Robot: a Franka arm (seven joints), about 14 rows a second.
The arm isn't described. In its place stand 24 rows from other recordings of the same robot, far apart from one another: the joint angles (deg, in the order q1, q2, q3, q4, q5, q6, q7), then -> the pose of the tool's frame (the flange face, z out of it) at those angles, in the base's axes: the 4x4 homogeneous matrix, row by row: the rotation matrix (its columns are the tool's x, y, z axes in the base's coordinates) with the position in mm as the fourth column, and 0 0 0 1 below.
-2.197 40.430 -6.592 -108.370 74.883 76.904 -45.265 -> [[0.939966 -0.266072 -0.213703 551.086], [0.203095 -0.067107 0.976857 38.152], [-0.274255 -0.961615 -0.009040 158.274], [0 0 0 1]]
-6.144 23.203 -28.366 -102.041 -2.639 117.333 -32.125 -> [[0.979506 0.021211 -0.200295 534.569], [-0.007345 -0.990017 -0.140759 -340.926], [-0.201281 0.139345 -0.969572 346.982], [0 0 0 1]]
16.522 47.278 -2.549 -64.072 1.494 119.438 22.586 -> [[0.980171 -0.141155 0.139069 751.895], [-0.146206 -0.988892 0.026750 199.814], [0.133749 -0.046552 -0.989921 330.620], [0 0 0 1]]
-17.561 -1.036 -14.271 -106.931 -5.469 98.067 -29.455 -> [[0.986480 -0.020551 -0.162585 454.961], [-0.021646 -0.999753 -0.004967 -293.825], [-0.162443 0.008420 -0.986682 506.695], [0 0 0 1]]
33.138 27.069 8.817 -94.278 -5.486 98.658 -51.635 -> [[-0.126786 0.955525 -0.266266 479.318], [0.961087 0.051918 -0.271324 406.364], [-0.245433 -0.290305 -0.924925 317.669], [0 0 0 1]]
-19.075 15.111 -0.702 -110.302 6.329 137.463 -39.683 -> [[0.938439 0.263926 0.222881 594.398], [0.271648 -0.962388 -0.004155 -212.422], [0.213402 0.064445 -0.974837 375.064], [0 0 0 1]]
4.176 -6.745 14.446 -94.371 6.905 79.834 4.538 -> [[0.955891 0.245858 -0.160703 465.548], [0.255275 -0.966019 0.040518 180.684], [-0.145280 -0.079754 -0.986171 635.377], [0 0 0 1]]
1.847 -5.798 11.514 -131.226 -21.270 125.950 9.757 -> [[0.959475 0.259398 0.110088 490.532], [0.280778 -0.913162 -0.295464 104.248], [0.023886 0.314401 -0.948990 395.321], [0 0 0 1]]
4.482 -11.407 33.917 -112.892 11.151 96.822 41.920 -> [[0.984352 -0.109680 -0.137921 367.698], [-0.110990 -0.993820 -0.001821 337.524], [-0.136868 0.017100 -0.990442 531.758], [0 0 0 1]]
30.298 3.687 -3.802 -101.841 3.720 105.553 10.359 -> [[0.965123 0.260601 -0.024991 518.894], [0.261591 -0.963743 0.052627 265.375], [-0.010370 -0.057329 -0.998301 512.988], [0 0 0 1]]
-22.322 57.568 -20.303 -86.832 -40.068 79.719 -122.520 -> [[-0.182630 0.127200 -0.974919 395.235], [0.980199 -0.053618 -0.190615 -441.479], [-0.076520 -0.990427 -0.114889 110.660], [0 0 0 1]]
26.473 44.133 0.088 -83.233 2.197 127.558 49.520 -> [[0.911139 -0.411960 -0.010740 646.148], [-0.411509 -0.910918 0.029800 324.128], [-0.022060 -0.022733 -0.999498 228.187], [0 0 0 1]]
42.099 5.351 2.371 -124.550 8.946 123.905 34.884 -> [[0.984141 0.070124 -0.162940 378.099], [0.075375 -0.996809 0.026261 379.640], [-0.160579 -0.038126 -0.986286 341.728], [0 0 0 1]]
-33.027 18.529 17.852 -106.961 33.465 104.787 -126.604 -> [[-0.091753 0.993278 -0.070574 580.543], [0.747265 0.115524 0.654407 -121.325], [0.658161 0.007306 -0.752841 343.317], [0 0 0 1]]
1.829 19.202 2.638 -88.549 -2.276 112.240 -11.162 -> [[0.957244 0.277935 0.080227 667.238], [0.280010 -0.959869 -0.015675 45.768], [0.072651 0.037469 -0.996653 466.214], [0 0 0 1]]
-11.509 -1.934 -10.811 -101.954 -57.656 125.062 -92.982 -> [[0.017646 0.981378 0.191275 535.533], [0.548720 0.150416 -0.822363 -255.591], [-0.835820 0.119468 -0.535847 622.738], [0 0 0 1]]
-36.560 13.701 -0.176 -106.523 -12.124 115.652 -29.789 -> [[0.985471 -0.011889 -0.169428 480.115], [-0.031015 -0.993371 -0.110690 -373.516], [-0.166989 0.114336 -0.979307 385.914], [0 0 0 1]]
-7.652 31.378 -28.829 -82.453 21.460 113.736 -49.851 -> [[0.979872 0.164503 0.113095 616.332], [0.161857 -0.986287 0.032256 -346.006], [0.116850 -0.013301 -0.993060 408.812], [0 0 0 1]]
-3.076 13.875 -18.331 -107.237 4.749 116.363 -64.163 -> [[0.755377 0.652036 -0.065228 568.842], [0.654419 -0.755758 0.023781 -208.024], [-0.033790 -0.060651 -0.997587 385.134], [0 0 0 1]]
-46.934 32.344 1.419 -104.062 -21.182 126.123 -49.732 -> [[0.902661 0.311504 -0.296932 433.639], [0.296506 -0.950243 -0.095511 -460.563], [-0.311910 -0.001828 -0.950110 215.165], [0 0 0 1]]
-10.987 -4.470 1.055 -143.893 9.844 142.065 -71.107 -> [[0.590143 0.804254 0.070051 455.807], [0.798861 -0.594285 0.092988 -80.497], [0.116416 0.001085 -0.993200 313.602], [0 0 0 1]]
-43.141 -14.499 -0.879 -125.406 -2.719 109.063 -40.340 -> [[0.997564 -0.047184 -0.051375 337.821], [-0.047625 -0.998838 -0.007392 -331.750], [-0.050967 0.009821 -0.998652 489.900], [0 0 0 1]]
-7.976 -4.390 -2.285 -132.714 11.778 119.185 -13.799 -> [[0.991539 -0.064098 -0.112883 475.168], [-0.039939 -0.978044 0.204537 -75.575], [-0.123514 -0.198298 -0.972328 362.207], [0 0 0 1]]
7.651 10.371 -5.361 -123.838 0.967 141.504 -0.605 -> [[0.990965 0.040191 0.127954 571.210], [0.040636 -0.999174 -0.000871 23.553], [0.127814 0.006063 -0.991780 325.852], [0 0 0 1]]
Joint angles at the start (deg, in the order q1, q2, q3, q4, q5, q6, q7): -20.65 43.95 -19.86 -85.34 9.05 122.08 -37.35
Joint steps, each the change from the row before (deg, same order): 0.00 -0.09 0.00 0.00 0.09 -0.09 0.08; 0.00 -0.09 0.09 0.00 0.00 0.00 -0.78; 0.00 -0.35 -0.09 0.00 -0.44 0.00 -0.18; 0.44 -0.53 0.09 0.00 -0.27 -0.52 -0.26; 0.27 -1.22 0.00 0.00 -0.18 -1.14 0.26; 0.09 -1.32 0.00 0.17 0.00 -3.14 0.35; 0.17 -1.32 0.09 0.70 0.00 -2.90 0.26; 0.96 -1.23 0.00 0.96 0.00 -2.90 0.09; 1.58 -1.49 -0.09 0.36 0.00 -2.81 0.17; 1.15 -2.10 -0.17 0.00 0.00 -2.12 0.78; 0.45 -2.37 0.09 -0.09 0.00 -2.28 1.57; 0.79 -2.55 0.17 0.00 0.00 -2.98 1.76; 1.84 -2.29 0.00 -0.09 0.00 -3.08 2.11; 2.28 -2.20 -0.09 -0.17 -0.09 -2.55 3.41; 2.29 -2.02 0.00 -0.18 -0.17 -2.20 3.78
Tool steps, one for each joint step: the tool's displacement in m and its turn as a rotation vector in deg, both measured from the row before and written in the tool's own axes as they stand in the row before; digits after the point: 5 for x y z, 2 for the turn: -0.00008 -0.00007 -0.00094 0.09 0.06 0.13; 0.00050 -0.00070 -0.00096 0.02 0.11 -0.84; -0.00066 0.00139 -0.00430 -0.45 0.08 -0.31; 0.00262 -0.00515 -0.00599 -0.03 -0.01 -0.87; -0.00003 -0.00275 -0.01313 0.18 0.18 0.00; -0.00375 -0.00320 -0.01238 1.43 -1.08 0.33; -0.00116 -0.00438 -0.01691 1.01 -0.44 -0.01; 0.00368 -0.01208 -0.01880 0.72 -0.35 -0.94; 0.00431 -0.01858 -0.01749 0.78 -0.57 -1.32; -0.00071 -0.01356 -0.02195 0.42 0.26 -0.18; -0.00554 -0.00929 -0.02283 0.72 0.35 1.05; -0.00552 -0.01475 -0.02407 1.00 -0.02 0.77; -0.00183 -0.02454 -0.01997 0.92 -0.58 0.22; -0.00110 -0.02785 -0.01828 0.49 -0.43 1.15; -0.00197 -0.02802 -0.01587 0.27 -0.41 1.41
